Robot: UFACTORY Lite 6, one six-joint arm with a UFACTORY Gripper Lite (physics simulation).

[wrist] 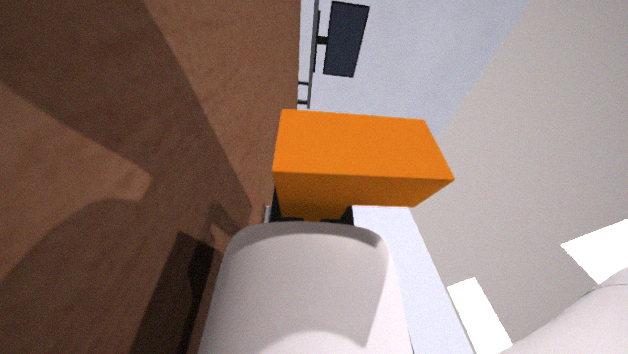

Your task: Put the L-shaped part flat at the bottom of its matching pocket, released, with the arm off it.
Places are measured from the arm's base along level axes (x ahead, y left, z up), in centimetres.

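Where they show: hand, its tool point: [311, 205].
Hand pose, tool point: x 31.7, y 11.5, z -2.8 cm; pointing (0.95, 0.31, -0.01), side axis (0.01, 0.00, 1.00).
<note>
After its pixels a point has its place.
The orange L-shaped part [357, 147] {x 30.9, y 15.7, z -1.5 cm} is in the middle of the wrist view. A broad flat face and a darker side face of it show; its full L outline cannot be made out. My gripper [313, 212] {x 31.7, y 11.5, z -2.8 cm} is shut on it, with dark finger pads at the part's near end. The white rounded gripper body hides most of the fingers and what lies behind them. The matching pocket cannot be made out. A thin grey edge [267, 214] {x 37.9, y 2.1, z -7.0 cm} shows just left of the finger pads, and what it belongs to is mostly hidden.
The brown wood-grained table top [240, 60] {x 37.5, y 17.0, z -7.4 cm} fills the left side, with broad dark shadows across it. A dark rectangular panel [346, 40] on a thin frame stands in the background. Part of the white arm [585, 320] {x 26.9, y 10.0, z 10.1 cm} shows at the lower right.
</note>
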